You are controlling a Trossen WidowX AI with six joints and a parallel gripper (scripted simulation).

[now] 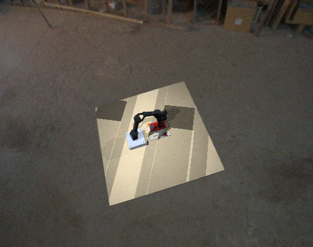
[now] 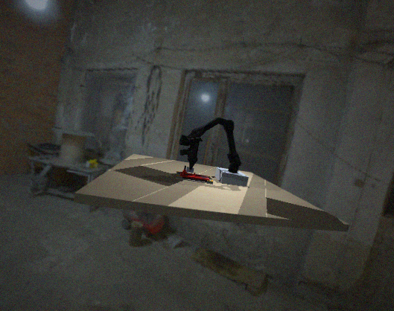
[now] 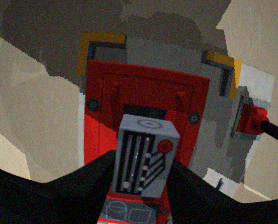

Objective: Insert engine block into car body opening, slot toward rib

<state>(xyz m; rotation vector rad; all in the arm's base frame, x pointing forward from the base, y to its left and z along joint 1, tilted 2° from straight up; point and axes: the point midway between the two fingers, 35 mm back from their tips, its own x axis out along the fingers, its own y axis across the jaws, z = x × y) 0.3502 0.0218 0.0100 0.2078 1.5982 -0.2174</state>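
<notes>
Right now my gripper tip is 10 mm above the engine block.
</notes>
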